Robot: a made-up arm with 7 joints. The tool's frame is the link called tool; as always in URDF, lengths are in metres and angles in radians. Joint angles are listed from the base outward.
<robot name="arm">
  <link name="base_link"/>
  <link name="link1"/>
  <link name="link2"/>
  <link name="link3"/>
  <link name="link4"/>
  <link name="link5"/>
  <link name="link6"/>
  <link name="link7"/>
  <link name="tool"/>
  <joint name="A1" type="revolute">
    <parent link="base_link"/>
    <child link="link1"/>
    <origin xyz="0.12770 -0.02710 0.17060" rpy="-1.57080 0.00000 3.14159"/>
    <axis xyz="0 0 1"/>
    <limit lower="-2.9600" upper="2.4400"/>
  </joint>
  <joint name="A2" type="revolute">
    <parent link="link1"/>
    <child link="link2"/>
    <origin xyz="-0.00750 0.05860 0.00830" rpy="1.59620 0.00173 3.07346"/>
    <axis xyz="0 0 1"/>
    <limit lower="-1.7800" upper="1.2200"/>
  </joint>
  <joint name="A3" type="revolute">
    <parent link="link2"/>
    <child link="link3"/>
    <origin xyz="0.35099 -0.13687 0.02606" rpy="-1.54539 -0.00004 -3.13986"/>
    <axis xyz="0 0 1"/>
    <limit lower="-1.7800" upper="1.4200"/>
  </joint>
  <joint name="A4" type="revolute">
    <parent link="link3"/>
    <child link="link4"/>
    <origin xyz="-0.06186 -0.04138 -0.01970" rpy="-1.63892 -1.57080 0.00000"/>
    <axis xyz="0 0 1"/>
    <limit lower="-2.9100" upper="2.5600"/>
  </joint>
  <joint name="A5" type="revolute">
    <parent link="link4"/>
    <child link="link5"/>
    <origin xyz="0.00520 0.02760 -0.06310" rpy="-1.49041 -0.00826 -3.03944"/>
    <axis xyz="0 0 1"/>
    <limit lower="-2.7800" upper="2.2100"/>
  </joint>
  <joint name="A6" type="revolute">
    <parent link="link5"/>
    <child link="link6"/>
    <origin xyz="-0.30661 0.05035 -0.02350" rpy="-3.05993 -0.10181 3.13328"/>
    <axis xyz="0 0 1"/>
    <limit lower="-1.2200" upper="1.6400"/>
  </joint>
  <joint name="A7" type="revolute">
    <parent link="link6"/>
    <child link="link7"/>
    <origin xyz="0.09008 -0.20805 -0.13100" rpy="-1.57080 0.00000 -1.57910"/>
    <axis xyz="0 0 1"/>
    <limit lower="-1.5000" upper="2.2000"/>
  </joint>
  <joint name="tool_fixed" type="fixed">
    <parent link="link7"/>
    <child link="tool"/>
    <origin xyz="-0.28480 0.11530 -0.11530" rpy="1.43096 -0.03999 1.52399"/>
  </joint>
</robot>
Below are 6 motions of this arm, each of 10 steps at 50 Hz.
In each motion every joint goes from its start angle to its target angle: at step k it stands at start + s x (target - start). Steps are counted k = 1, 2, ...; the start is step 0. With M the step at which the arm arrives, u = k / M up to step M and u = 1 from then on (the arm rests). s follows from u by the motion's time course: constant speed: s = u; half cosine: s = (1 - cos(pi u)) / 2; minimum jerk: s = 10 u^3 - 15 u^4 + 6 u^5.
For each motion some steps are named. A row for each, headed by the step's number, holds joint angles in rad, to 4 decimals.
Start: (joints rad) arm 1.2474 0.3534 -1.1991 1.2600 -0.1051 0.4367 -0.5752
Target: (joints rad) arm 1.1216 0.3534 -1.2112 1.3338 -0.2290 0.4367 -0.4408
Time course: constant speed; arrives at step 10
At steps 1, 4, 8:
1: 1.2348 0.3534 -1.2003 1.2674 -0.1175 0.4367 -0.5618
4: 1.1971 0.3534 -1.2039 1.2895 -0.1547 0.4367 -0.5214
8: 1.1468 0.3534 -1.2088 1.3190 -0.2042 0.4367 -0.4677

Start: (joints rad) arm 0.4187 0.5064 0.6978 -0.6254 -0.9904 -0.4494 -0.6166
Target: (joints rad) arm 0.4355 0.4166 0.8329 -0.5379 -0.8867 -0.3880 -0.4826
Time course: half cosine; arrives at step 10
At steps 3, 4, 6, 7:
3: 0.4222 0.4879 0.7256 -0.6074 -0.9690 -0.4367 -0.5890
4: 0.4245 0.4754 0.7445 -0.5952 -0.9546 -0.4282 -0.5703
6: 0.4297 0.4476 0.7862 -0.5681 -0.9225 -0.4092 -0.5289
7: 0.4320 0.4351 0.8051 -0.5559 -0.9081 -0.4007 -0.5102

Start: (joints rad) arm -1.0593 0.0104 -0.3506 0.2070 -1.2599 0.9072 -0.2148
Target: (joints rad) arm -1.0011 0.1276 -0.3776 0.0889 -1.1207 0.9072 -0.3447
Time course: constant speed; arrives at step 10
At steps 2, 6, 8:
2: -1.0477 0.0338 -0.3560 0.1834 -1.2321 0.9072 -0.2408
6: -1.0244 0.0807 -0.3668 0.1361 -1.1764 0.9072 -0.2927
8: -1.0127 0.1042 -0.3722 0.1125 -1.1485 0.9072 -0.3187

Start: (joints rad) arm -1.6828 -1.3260 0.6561 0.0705 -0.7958 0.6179 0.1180
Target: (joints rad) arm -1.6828 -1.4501 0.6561 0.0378 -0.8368 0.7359 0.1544
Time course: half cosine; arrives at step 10
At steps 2, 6, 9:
2: -1.6828 -1.3379 0.6561 0.0674 -0.7997 0.6292 0.1215
6: -1.6828 -1.4072 0.6561 0.0491 -0.8226 0.6951 0.1418
9: -1.6828 -1.4471 0.6561 0.0386 -0.8358 0.7330 0.1535

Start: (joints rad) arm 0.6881 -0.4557 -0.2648 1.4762 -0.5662 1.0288 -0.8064
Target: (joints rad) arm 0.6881 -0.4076 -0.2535 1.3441 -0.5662 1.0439 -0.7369
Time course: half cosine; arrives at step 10
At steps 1, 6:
1: 0.6881 -0.4545 -0.2645 1.4730 -0.5662 1.0292 -0.8047
6: 0.6881 -0.4242 -0.2574 1.3897 -0.5662 1.0387 -0.7609

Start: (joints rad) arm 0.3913 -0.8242 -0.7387 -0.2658 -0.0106 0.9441 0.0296
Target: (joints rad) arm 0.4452 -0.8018 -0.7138 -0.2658 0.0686 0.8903 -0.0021
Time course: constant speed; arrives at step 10
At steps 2, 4, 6, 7, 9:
2: 0.4021 -0.8197 -0.7337 -0.2658 0.0052 0.9333 0.0233
4: 0.4129 -0.8152 -0.7287 -0.2658 0.0211 0.9226 0.0169
6: 0.4236 -0.8108 -0.7238 -0.2658 0.0369 0.9118 0.0106
7: 0.4290 -0.8085 -0.7213 -0.2658 0.0448 0.9064 0.0074
9: 0.4398 -0.8040 -0.7163 -0.2658 0.0607 0.8957 0.0011

